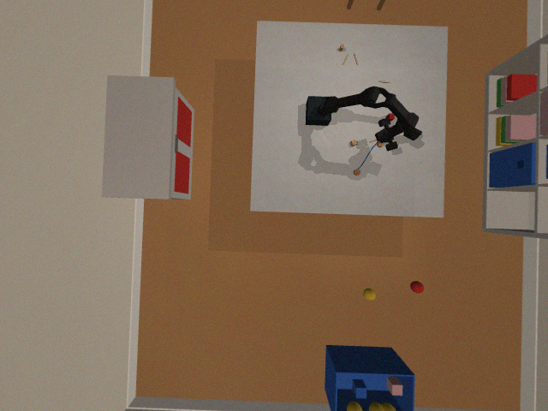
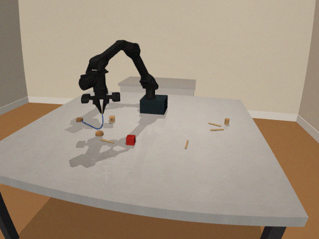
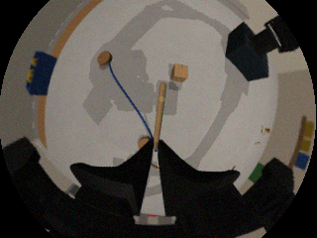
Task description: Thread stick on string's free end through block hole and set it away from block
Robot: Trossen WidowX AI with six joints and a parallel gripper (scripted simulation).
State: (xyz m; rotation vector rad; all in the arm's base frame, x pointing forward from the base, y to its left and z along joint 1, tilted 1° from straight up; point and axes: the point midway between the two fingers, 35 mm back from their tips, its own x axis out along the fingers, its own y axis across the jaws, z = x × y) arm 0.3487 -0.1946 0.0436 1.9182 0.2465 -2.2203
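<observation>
My gripper tip is now 13 cm past the wooden block, 8 cm above it and 1 cm to the right of it. From my gripper tip the other things lie so: small wooden cylinder (65 cm to the left, 18 cm behind, 8 cm below); red cube (17 cm to the left, 12 cm ahead, 7 cm below).
</observation>
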